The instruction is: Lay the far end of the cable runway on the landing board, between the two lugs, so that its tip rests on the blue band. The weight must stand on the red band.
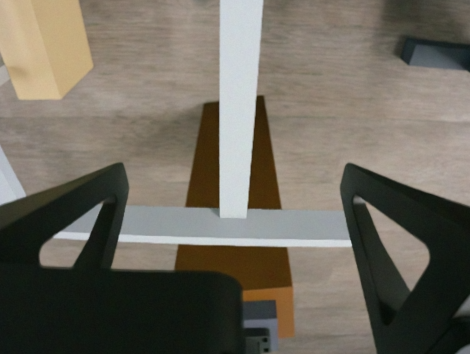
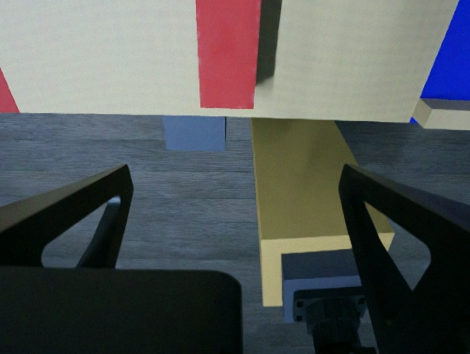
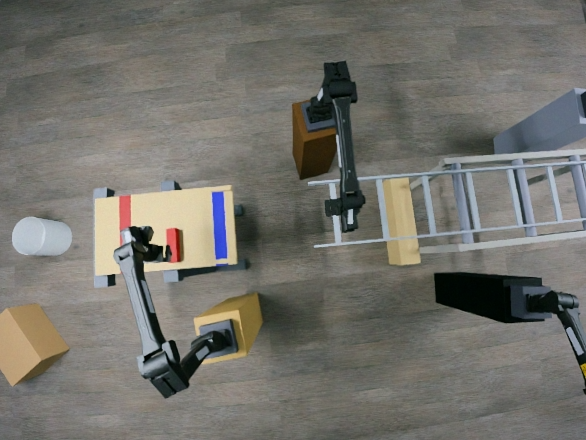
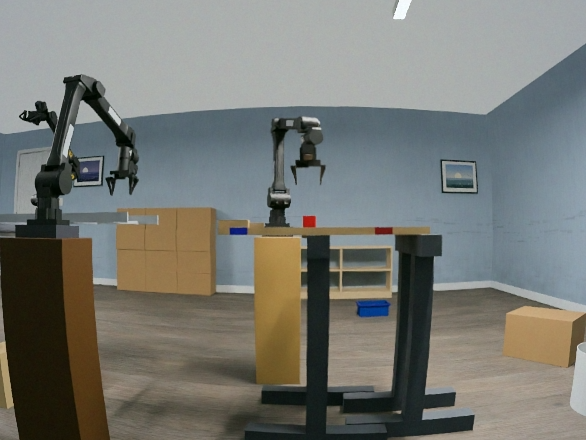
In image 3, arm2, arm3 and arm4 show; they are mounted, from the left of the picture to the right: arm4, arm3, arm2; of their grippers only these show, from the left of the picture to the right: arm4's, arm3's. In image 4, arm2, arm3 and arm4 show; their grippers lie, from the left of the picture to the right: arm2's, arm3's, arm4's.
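Observation:
The pale grey, ladder-like runway lies level, its far end apart from the landing board. The red weight stands on the board between the red band and blue band. Arm3's gripper is open above the end rung. Arm4's gripper is open above the board near the weight. Arm2's gripper is small at far left.
A pale wooden beam lies under the runway. Arm3's brown pedestal and arm4's tan pedestal stand nearby. A lug borders the blue band. A white cylinder stands left.

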